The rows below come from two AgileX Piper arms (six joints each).
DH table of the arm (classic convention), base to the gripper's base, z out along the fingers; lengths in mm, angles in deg. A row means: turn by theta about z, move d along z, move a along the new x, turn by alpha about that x. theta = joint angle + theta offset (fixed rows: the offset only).
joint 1: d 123  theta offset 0  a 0  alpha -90
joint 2: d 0  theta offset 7.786  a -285  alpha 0
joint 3: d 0  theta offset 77.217  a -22  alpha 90
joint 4: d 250.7  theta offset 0  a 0  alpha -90
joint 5: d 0  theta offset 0  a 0  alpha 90
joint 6: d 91  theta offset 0  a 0  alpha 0
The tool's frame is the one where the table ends.
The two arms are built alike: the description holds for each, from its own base.
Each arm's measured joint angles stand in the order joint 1, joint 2, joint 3, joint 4, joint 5, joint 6.
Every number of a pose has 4 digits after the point. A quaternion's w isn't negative.
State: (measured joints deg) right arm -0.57 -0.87 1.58 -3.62 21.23 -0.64; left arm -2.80 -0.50 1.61 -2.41 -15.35 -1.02
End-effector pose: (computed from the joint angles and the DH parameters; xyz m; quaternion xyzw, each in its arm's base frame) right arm 0.0524 -0.0026 0.1715 -0.0173 0.8031 -0.0330 0.5946; left arm 0.0518 -0.0015 0.2280 -0.0073 0.5791 -0.0405 0.8142
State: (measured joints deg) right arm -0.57 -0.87 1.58 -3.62 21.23 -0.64; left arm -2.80 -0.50 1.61 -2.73 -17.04 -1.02
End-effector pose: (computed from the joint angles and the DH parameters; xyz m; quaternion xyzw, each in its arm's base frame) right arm 0.0524 -0.0026 0.1715 -0.0173 0.8031 -0.0330 0.5946; left arm 0.0509 -0.0012 0.2306 -0.0099 0.5670 -0.0422 0.8226
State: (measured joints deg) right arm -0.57 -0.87 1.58 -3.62 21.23 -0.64; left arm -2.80 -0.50 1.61 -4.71 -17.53 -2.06
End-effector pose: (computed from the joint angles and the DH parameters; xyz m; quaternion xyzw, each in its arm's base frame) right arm 0.0524 -0.0026 0.1715 -0.0173 0.8031 -0.0330 0.5946; left arm 0.0507 -0.0002 0.2312 -0.0287 0.5631 -0.0604 0.8237
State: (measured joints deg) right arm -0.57 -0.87 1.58 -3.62 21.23 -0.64; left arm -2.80 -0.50 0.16 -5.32 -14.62 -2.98
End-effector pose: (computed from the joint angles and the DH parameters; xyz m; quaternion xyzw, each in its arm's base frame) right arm 0.0524 -0.0026 0.1715 -0.0173 0.8031 -0.0330 0.5946; left arm 0.0505 -0.0003 0.2353 -0.0363 0.5732 -0.0713 0.8155
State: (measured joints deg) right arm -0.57 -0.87 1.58 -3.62 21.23 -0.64; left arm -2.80 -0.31 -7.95 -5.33 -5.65 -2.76
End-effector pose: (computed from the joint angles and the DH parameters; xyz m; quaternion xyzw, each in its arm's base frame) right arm 0.0524 -0.0026 0.1715 -0.0173 0.8031 -0.0330 0.5946; left arm 0.0425 -0.0012 0.2684 -0.0304 0.5807 -0.0744 0.8101
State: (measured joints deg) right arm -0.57 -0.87 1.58 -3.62 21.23 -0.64; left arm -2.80 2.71 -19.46 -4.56 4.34 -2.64
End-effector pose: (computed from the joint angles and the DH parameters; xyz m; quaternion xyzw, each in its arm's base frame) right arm 0.0524 -0.0026 0.1715 -0.0173 0.8031 -0.0330 0.5946; left arm 0.0312 -0.0021 0.3155 -0.0202 0.5915 -0.0719 0.8028
